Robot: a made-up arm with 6 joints.
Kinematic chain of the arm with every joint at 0, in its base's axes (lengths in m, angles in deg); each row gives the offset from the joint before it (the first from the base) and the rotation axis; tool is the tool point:
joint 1: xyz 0 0 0.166 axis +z
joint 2: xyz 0 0 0 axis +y
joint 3: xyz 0 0 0.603 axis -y
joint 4: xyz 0 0 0 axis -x
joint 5: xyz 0.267 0 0 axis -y
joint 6: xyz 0 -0.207 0 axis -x
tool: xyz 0 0 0
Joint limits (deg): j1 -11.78..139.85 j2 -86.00..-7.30 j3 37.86..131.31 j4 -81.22..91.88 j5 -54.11..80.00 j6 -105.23..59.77
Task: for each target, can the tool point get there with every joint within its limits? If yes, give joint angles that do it. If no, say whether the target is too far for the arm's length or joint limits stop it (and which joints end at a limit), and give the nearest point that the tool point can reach.
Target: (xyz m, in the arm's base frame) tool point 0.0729 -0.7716 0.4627
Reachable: yes | joints 82.45 -52.01 120.00 32.98 21.03 29.87
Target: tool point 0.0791 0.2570 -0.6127
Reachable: no: joint limits stop it (at a limit: joint 1, joint 2, joint 3, joint 4) | nearest point -0.6726 0.1472 -0.1183 | short by 0.906 m
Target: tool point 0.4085 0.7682 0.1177
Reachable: no: joint limits stop it (at a limit: joint 2, joint 3, joint 4) | nearest point 0.1214 0.2284 0.8092 | short by 0.923 m
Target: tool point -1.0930 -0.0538 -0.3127
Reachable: no: too far | nearest point -0.8327 -0.0410 -0.0373 | short by 0.379 m
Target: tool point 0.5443 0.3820 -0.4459
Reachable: no: joint limits stop it (at a limit: joint 1, joint 2, joint 3) | nearest point 0.6328 -0.3618 -0.0809 | short by 0.833 m
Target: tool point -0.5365 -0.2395 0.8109
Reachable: yes | joints 3.53 -49.18 65.69 -5.62 36.52 7.79
